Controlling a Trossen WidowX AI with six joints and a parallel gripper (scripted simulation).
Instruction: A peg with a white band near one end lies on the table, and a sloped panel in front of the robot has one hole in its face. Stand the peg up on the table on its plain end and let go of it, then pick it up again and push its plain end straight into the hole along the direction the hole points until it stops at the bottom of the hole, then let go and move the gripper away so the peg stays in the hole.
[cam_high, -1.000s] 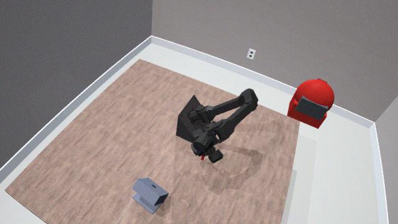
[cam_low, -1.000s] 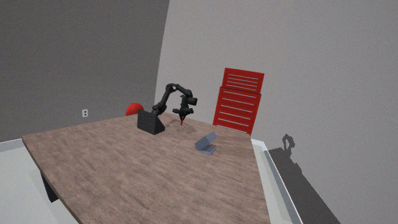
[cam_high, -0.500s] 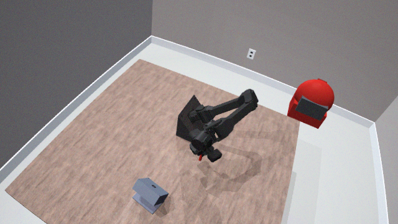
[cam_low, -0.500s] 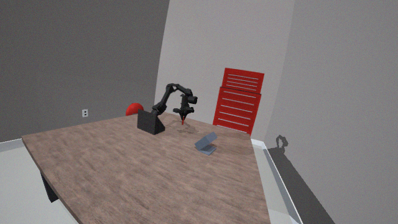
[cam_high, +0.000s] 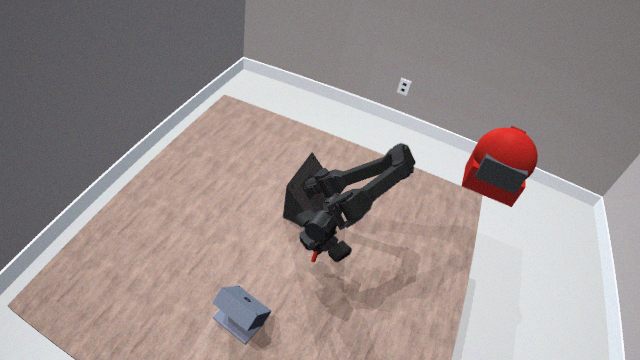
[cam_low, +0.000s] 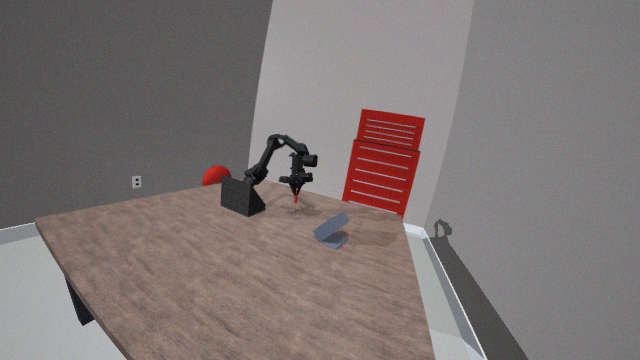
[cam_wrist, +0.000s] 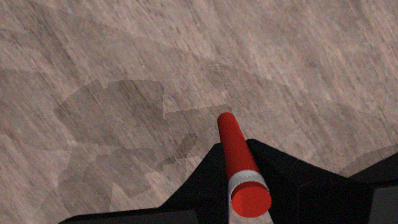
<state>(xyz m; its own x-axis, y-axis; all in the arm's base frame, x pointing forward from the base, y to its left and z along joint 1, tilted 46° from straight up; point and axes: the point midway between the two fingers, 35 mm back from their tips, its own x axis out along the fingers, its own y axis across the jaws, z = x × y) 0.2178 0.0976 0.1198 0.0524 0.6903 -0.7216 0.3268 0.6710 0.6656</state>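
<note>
My gripper tip is 260 mm short of the sloped panel, 90 mm to the left of it and 50 mm above it. From my gripper tip the other things lie so: red peg: 20 mm above.
</note>
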